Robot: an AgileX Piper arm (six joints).
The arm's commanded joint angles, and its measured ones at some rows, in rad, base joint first. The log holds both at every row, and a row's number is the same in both.
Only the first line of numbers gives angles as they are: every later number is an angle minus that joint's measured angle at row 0.
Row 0, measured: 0.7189, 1.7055, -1.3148, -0.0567, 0.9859, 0.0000
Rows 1 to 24, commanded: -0.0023, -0.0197, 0.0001, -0.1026, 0.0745, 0.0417; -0.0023, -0.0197, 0.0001, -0.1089, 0.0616, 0.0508; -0.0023, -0.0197, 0.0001, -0.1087, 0.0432, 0.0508; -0.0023, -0.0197, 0.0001, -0.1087, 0.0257, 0.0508; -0.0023, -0.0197, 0.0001, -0.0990, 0.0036, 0.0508; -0.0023, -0.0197, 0.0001, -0.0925, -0.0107, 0.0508; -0.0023, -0.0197, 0.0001, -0.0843, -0.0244, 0.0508; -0.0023, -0.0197, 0.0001, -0.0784, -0.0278, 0.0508; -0.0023, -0.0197, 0.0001, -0.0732, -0.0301, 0.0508; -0.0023, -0.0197, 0.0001, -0.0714, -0.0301, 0.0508; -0.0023, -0.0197, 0.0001, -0.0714, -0.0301, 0.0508; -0.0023, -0.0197, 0.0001, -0.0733, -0.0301, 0.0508; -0.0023, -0.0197, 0.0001, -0.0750, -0.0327, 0.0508; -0.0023, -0.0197, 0.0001, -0.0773, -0.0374, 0.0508; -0.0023, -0.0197, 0.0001, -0.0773, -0.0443, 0.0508; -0.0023, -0.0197, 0.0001, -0.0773, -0.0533, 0.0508; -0.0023, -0.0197, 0.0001, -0.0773, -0.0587, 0.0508; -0.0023, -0.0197, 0.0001, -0.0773, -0.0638, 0.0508; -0.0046, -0.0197, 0.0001, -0.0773, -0.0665, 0.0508; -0.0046, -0.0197, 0.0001, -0.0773, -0.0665, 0.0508; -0.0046, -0.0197, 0.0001, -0.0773, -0.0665, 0.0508; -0.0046, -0.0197, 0.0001, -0.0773, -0.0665, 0.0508; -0.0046, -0.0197, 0.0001, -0.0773, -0.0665, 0.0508; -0.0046, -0.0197, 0.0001, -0.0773, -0.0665, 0.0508
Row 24, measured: 0.0000, -0.0077, 0.0000, -0.0756, -0.0581, 0.0434
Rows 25 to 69, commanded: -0.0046, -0.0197, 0.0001, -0.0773, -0.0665, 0.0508; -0.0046, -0.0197, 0.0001, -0.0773, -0.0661, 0.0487; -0.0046, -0.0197, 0.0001, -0.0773, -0.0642, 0.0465; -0.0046, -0.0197, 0.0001, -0.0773, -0.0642, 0.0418; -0.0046, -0.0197, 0.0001, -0.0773, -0.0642, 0.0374; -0.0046, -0.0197, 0.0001, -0.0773, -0.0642, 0.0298; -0.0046, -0.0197, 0.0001, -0.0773, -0.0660, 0.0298; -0.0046, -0.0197, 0.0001, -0.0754, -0.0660, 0.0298; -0.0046, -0.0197, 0.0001, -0.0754, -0.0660, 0.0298; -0.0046, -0.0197, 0.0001, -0.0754, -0.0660, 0.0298; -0.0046, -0.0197, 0.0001, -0.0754, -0.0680, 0.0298; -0.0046, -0.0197, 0.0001, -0.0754, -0.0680, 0.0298; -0.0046, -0.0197, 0.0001, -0.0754, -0.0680, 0.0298; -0.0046, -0.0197, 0.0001, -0.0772, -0.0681, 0.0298; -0.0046, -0.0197, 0.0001, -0.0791, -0.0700, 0.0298; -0.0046, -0.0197, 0.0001, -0.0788, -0.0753, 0.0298; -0.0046, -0.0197, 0.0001, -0.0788, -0.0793, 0.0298; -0.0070, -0.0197, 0.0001, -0.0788, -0.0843, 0.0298; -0.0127, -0.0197, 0.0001, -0.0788, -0.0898, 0.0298; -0.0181, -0.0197, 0.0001, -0.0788, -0.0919, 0.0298; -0.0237, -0.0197, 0.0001, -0.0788, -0.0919, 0.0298; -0.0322, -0.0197, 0.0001, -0.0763, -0.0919, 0.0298; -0.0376, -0.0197, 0.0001, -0.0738, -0.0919, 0.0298; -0.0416, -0.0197, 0.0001, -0.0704, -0.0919, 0.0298; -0.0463, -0.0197, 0.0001, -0.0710, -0.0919, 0.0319; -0.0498, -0.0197, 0.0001, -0.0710, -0.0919, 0.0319; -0.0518, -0.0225, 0.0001, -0.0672, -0.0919, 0.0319; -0.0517, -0.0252, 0.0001, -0.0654, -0.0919, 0.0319; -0.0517, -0.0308, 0.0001, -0.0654, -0.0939, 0.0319; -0.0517, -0.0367, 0.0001, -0.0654, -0.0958, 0.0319; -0.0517, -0.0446, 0.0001, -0.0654, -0.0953, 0.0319; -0.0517, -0.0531, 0.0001, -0.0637, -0.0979, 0.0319; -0.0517, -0.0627, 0.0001, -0.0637, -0.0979, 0.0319; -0.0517, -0.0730, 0.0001, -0.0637, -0.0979, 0.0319; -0.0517, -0.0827, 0.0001, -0.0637, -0.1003, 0.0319; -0.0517, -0.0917, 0.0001, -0.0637, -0.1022, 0.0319; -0.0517, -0.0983, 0.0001, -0.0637, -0.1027, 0.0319; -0.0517, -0.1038, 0.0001, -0.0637, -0.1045, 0.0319; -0.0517, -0.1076, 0.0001, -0.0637, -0.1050, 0.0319; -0.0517, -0.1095, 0.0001, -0.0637, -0.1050, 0.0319; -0.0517, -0.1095, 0.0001, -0.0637, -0.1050, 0.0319; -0.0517, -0.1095, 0.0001, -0.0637, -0.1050, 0.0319; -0.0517, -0.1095, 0.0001, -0.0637, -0.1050, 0.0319; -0.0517, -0.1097, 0.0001, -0.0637, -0.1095, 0.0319; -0.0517, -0.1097, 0.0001, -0.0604, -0.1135, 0.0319
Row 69, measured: -0.0428, -0.0976, 0.0000, -0.0555, -0.0955, 0.0372
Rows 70 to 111, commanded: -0.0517, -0.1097, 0.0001, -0.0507, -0.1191, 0.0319; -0.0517, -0.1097, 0.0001, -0.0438, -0.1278, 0.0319; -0.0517, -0.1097, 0.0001, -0.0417, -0.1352, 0.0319; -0.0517, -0.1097, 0.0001, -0.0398, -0.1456, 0.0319; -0.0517, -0.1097, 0.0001, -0.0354, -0.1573, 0.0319; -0.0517, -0.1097, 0.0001, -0.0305, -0.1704, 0.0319; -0.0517, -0.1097, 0.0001, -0.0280, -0.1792, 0.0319; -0.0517, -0.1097, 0.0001, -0.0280, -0.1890, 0.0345; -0.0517, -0.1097, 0.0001, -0.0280, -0.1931, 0.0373; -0.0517, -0.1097, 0.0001, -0.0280, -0.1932, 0.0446; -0.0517, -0.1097, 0.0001, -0.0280, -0.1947, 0.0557; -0.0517, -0.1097, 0.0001, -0.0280, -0.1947, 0.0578; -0.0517, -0.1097, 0.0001, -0.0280, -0.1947, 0.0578; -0.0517, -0.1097, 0.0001, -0.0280, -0.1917, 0.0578; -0.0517, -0.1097, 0.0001, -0.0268, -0.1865, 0.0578; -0.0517, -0.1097, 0.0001, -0.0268, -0.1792, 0.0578; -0.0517, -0.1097, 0.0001, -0.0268, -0.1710, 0.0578; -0.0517, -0.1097, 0.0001, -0.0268, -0.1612, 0.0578; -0.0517, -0.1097, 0.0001, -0.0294, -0.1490, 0.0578; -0.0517, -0.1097, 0.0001, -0.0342, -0.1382, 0.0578; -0.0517, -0.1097, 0.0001, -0.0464, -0.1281, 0.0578; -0.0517, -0.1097, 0.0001, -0.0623, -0.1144, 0.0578; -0.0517, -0.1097, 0.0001, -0.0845, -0.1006, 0.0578; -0.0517, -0.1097, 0.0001, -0.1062, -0.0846, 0.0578; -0.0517, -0.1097, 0.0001, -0.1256, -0.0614, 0.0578; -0.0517, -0.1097, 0.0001, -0.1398, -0.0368, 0.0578; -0.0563, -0.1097, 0.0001, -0.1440, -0.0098, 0.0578; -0.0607, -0.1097, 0.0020, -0.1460, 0.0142, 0.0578; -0.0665, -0.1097, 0.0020, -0.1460, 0.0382, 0.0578; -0.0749, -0.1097, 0.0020, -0.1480, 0.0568, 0.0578; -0.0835, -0.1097, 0.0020, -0.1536, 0.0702, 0.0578; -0.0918, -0.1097, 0.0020, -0.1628, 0.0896, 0.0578; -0.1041, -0.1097, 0.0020, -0.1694, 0.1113, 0.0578; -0.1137, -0.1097, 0.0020, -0.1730, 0.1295, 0.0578; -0.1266, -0.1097, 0.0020, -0.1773, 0.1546, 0.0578; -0.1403, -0.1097, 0.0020, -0.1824, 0.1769, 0.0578; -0.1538, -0.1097, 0.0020, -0.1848, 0.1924, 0.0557; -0.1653, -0.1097, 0.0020, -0.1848, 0.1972, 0.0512; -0.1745, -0.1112, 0.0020, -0.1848, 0.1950, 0.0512; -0.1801, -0.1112, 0.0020, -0.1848, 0.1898, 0.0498; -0.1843, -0.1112, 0.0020, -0.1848, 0.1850, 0.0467; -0.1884, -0.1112, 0.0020, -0.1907, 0.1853, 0.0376
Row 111, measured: -0.1591, -0.0976, 0.0000, -0.1461, 0.1535, 0.0514
